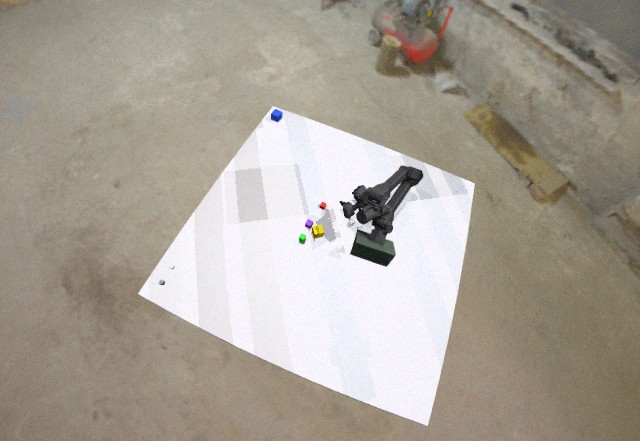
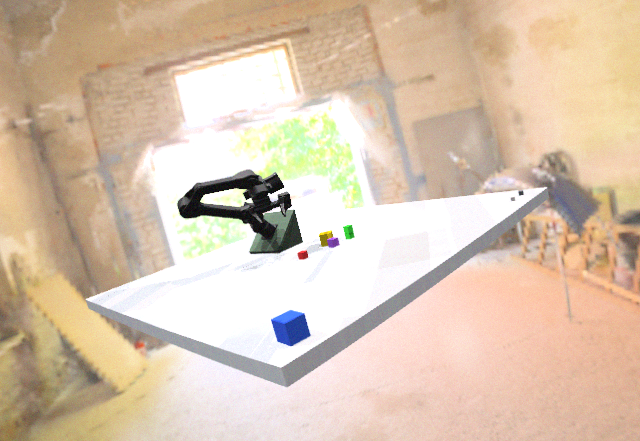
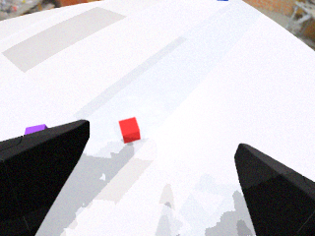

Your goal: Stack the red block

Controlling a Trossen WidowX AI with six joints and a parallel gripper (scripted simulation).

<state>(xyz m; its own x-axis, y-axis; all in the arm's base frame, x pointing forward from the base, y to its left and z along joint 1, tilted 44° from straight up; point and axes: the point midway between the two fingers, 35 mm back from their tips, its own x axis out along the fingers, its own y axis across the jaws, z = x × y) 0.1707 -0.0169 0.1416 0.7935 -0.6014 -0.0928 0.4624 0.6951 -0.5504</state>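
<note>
The red block is 9 cm ahead of my gripper tip and 13 cm below it. Round my gripper tip: purple block (12 cm ahead, 13 cm to the left, 13 cm below); then blue block (56 cm ahead, 47 cm to the right, 12 cm below); then yellow block (7 cm ahead, 15 cm to the left, 12 cm below).
</note>
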